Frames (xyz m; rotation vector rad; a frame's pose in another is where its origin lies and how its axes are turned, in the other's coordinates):
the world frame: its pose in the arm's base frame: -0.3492 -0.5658 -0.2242 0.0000 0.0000 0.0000
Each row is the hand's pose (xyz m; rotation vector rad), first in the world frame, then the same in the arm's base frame.
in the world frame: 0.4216 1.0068 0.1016 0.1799 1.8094 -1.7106
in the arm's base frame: 0.0724 0.4410 -0.1226 0.1799 1.8094 -1.7106
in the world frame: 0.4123 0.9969 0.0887 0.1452 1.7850 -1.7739
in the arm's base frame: 0.0631 0.4311 -0.1355 0.1452 1.7850 -1.7739
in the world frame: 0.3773 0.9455 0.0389 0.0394 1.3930 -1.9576
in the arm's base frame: 0.0281 0.3797 -0.1853 0.0394 1.3930 -1.9576
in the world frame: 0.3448 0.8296 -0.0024 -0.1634 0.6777 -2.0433
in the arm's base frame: -0.0044 0.2638 -0.2266 -0.1634 0.6777 -2.0433
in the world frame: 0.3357 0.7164 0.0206 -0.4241 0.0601 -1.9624
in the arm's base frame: -0.0135 0.1506 -0.2036 -0.4241 0.0601 -1.9624
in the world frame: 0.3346 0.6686 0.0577 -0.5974 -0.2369 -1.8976
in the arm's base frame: -0.0146 0.1028 -0.1665 -0.5974 -0.2369 -1.8976
